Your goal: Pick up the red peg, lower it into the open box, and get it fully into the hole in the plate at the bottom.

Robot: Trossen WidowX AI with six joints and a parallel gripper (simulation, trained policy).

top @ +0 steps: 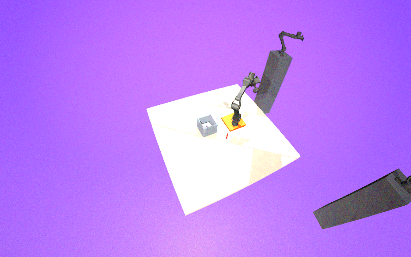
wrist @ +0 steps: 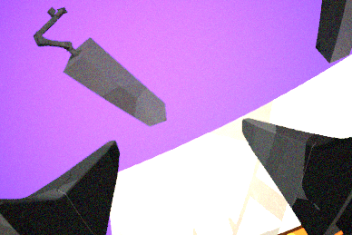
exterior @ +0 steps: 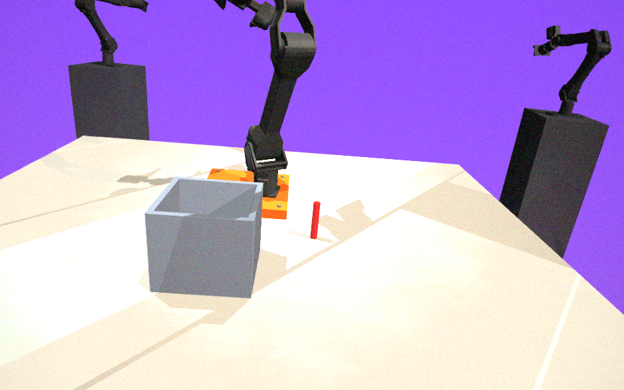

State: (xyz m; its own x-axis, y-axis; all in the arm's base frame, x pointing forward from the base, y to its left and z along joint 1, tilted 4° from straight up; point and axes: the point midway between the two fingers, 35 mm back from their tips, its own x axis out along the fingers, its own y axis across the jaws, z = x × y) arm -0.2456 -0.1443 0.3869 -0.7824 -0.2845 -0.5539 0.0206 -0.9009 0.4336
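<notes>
The red peg is 40 cm ahead of my gripper tip, 37 cm below it and 28 cm to the left of it. Round my gripper tip: plate (57 cm ahead, 37 cm below, 12 cm to the left).
</notes>
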